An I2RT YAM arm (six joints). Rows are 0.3 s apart.
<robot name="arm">
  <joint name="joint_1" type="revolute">
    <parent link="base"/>
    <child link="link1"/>
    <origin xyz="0 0 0.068" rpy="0 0 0"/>
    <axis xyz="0 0 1"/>
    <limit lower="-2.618" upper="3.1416"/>
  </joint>
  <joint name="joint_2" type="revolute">
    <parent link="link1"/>
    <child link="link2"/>
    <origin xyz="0.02 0.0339 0.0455" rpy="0 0 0"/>
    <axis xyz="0 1 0"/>
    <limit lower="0" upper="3.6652"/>
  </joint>
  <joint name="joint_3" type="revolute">
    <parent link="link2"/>
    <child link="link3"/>
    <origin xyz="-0.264 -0.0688 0" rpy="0 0 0"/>
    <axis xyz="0 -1 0"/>
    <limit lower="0" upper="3.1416"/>
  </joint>
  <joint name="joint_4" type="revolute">
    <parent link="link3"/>
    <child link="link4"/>
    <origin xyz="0.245 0.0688 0.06" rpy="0 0 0"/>
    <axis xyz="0 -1 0"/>
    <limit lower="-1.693" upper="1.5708"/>
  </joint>
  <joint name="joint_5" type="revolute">
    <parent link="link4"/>
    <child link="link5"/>
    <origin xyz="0.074 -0.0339 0.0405" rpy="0 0 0"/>
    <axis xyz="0 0 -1"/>
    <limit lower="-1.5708" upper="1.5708"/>
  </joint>
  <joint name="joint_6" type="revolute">
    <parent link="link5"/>
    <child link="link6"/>
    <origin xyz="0.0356 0 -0.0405" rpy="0 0 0"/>
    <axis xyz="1 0 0"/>
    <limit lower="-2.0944" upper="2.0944"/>
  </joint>
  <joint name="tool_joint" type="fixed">
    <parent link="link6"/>
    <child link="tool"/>
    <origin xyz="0 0 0" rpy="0 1.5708 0"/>
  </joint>
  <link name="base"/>
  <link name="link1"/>
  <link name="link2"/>
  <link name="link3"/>
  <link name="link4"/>
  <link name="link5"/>
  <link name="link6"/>
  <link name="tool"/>
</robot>
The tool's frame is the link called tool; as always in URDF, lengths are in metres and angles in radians.
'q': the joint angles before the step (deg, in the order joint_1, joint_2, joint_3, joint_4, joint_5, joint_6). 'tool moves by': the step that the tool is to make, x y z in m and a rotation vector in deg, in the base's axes. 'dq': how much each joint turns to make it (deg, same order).
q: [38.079, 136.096, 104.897, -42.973, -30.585, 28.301]
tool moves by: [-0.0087, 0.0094, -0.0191, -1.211, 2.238, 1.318]
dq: [1.502, 2.311, -0.166, 0.150, -0.398, 0.343]
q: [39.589, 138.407, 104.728, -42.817, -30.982, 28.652]
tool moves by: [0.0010, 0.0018, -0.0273, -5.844, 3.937, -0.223]
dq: [0.219, 5.467, 4.276, -5.522, 2.027, 0.099]
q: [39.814, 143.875, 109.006, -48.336, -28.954, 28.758]
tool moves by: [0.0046, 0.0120, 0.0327, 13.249, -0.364, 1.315]
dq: [0.133, -3.343, -0.016, 6.020, -9.961, 0.982]
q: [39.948, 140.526, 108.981, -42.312, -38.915, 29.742]
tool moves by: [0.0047, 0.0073, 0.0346, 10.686, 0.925, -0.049]
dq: [-0.134, -3.131, 0.400, 5.447, -8.259, 4.127]
